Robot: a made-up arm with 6 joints.
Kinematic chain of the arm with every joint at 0, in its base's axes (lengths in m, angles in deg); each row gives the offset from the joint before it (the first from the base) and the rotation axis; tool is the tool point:
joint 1: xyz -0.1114 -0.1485 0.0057 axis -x
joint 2: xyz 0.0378 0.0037 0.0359 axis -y
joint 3: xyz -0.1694 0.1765 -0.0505 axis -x
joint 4: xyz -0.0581 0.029 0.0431 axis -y
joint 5: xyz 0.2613 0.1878 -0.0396 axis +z
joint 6: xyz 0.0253 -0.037 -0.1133 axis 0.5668 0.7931 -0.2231
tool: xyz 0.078 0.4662 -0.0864
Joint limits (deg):
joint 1: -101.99..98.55
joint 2: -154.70..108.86
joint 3: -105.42..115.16
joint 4: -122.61..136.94
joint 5: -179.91..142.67
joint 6: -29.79..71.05
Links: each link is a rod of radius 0.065 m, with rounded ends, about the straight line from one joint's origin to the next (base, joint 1, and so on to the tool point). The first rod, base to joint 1, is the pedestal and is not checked.
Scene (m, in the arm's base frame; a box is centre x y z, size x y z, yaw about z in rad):
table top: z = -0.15
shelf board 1: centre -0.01 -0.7 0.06 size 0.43 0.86 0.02 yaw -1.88
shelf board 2: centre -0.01 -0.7 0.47 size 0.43 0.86 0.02 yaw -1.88
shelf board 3: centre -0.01 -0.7 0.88 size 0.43 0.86 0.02 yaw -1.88
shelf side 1: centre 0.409 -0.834 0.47 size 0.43 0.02 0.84 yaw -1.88
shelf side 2: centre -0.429 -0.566 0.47 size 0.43 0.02 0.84 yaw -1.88
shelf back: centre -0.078 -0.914 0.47 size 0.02 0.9 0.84 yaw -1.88
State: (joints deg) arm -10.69 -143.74 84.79 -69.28 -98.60 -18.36
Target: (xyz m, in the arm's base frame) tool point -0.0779 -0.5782 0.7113
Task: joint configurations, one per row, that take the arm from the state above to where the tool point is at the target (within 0.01 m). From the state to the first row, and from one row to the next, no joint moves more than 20 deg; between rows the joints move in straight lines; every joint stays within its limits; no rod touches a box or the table.
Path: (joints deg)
1: -10.86 -141.71 83.68 -79.95 -114.86 -13.04
2: -11.03 -139.69 82.58 -90.61 -131.12 -7.72
3: -11.21 -137.66 81.47 -101.28 -147.39 -2.40
4: -11.38 -135.63 80.37 -111.94 -163.65 2.92
5: -11.55 -133.61 79.26 -122.61 -179.91 8.25
6: -7.34 -135.35 79.75 -115.64 -162.90 2.03
7: -3.13 -137.09 80.24 -108.67 -145.89 -4.18
8: 1.09 -138.84 80.73 -101.69 -128.88 -10.39
9: 5.30 -140.58 81.22 -94.72 -111.88 -16.60
10: 9.51 -142.32 81.71 -87.75 -94.87 -22.81
11: 13.73 -144.07 82.20 -80.78 -77.86 -29.02
12: 2.84 -139.20 73.73 -84.12 -77.79 -25.71
13: -8.04 -134.33 65.26 -87.45 -77.72 -22.40

